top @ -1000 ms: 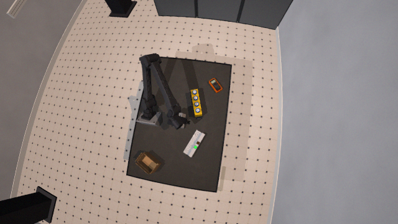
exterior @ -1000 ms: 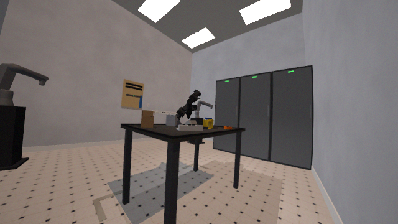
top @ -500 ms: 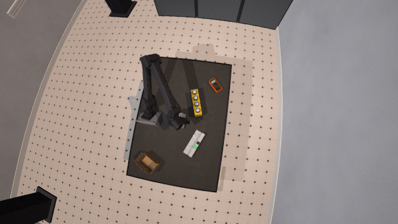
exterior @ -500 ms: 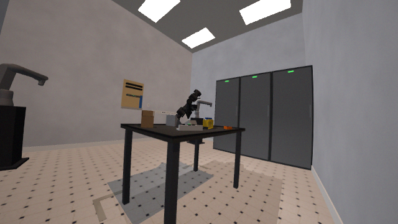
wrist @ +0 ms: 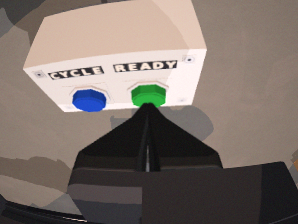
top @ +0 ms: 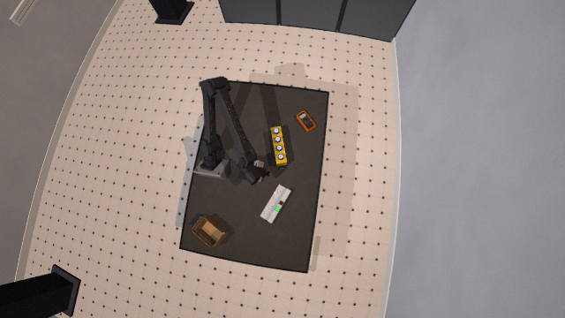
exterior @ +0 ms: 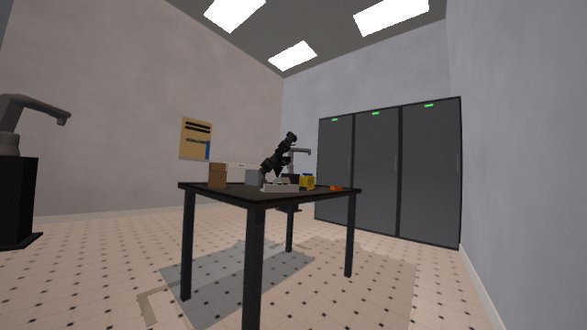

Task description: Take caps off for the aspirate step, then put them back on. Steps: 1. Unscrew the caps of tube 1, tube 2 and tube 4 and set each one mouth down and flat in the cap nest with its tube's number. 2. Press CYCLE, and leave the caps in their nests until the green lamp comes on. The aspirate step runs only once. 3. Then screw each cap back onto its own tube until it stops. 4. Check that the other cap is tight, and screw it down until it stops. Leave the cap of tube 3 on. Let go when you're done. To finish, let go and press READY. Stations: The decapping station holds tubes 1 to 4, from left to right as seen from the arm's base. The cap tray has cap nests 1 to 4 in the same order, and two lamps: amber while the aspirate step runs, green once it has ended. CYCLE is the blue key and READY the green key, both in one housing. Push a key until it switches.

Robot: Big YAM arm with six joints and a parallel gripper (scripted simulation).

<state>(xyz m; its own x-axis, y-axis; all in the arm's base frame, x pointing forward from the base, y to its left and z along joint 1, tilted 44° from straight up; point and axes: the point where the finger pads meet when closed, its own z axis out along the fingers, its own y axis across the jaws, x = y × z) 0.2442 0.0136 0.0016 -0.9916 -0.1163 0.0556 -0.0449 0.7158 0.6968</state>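
My hand is 2 cm above the green key. From my hand the other things lie so: blue key (4 cm to the left, 2 cm below); grey key housing (3 cm below, 2 cm to the left, 2 cm ahead); cardboard box (39 cm to the right, 12 cm behind, 2 cm below).
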